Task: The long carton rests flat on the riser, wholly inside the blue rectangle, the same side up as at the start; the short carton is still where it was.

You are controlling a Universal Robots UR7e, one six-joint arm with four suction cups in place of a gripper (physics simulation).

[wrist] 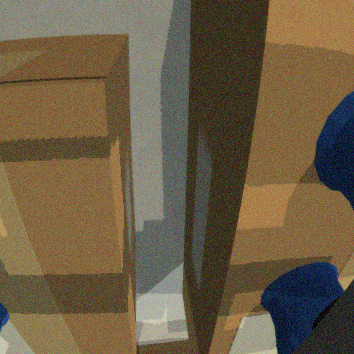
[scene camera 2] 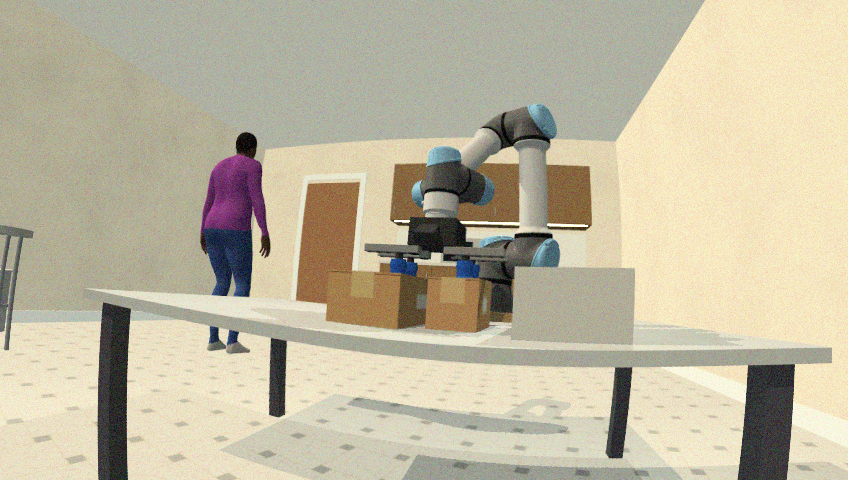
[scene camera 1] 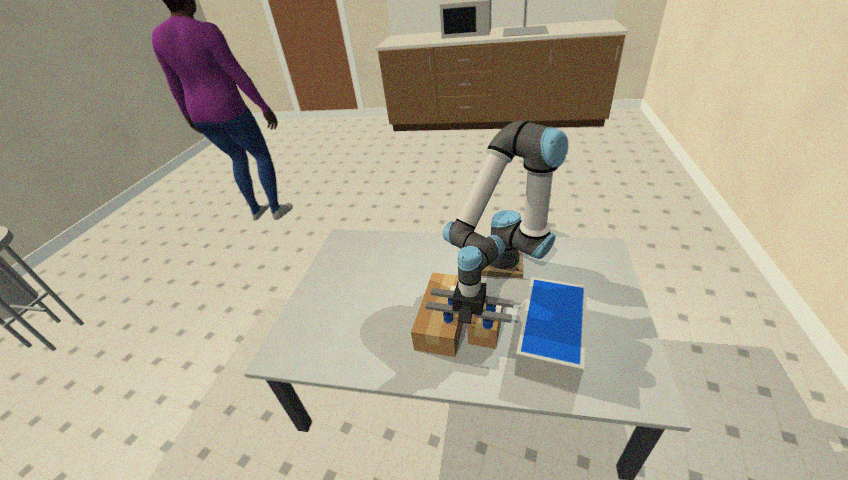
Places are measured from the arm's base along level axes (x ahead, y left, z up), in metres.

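Pixels of known places: hand at its tool point: (wrist: pixel 125 237) (scene camera 2: pixel 434 279); arm's base at its link origin: (scene camera 2: pixel 490 311) (scene camera 1: pixel 501 257).
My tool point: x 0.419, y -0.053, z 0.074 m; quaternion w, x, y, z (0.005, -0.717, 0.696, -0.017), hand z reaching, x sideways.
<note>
Ahead of a thing's pixels: the offset from my tool point to its middle. Level surfaces: height alone.
The long carton @[dz -0.048, dx -0.034, dy -0.112 m] (scene camera 1: pixel 429 324) (scene camera 2: pixel 363 306) (wrist: pixel 285 120) stands flat on the table, left of the short carton @[dz -0.048, dx -0.028, dy +0.053 m] (scene camera 1: pixel 482 337) (scene camera 2: pixel 452 306) (wrist: pixel 60 200), with a narrow gap between them in the wrist view. The riser @[dz -0.040, dx -0.040, dy +0.287 m] (scene camera 1: pixel 547 371) (scene camera 2: pixel 573 306) stands to the right of both, with the blue rectangle @[dz +0.020, dx -0.040, dy +0.287 m] (scene camera 1: pixel 553 321) on its top and no carton on it. My suction gripper (scene camera 1: pixel 469 305) (scene camera 2: pixel 434 267) is open, its suction off. Its left blue cups are at the long carton's top; its right ones are over the short carton, and whether they touch it I cannot tell.
The table @[dz -0.100 m] (scene camera 1: pixel 333 333) (scene camera 2: pixel 178 306) carries the cartons, the riser and the arm's base (scene camera 1: pixel 505 256). A person (scene camera 1: pixel 202 71) (scene camera 2: pixel 232 196) stands beyond the table at the back left. A stool (scene camera 1: pixel 23 297) is at the far left. A kitchen counter (scene camera 1: pixel 505 77) is at the back.
</note>
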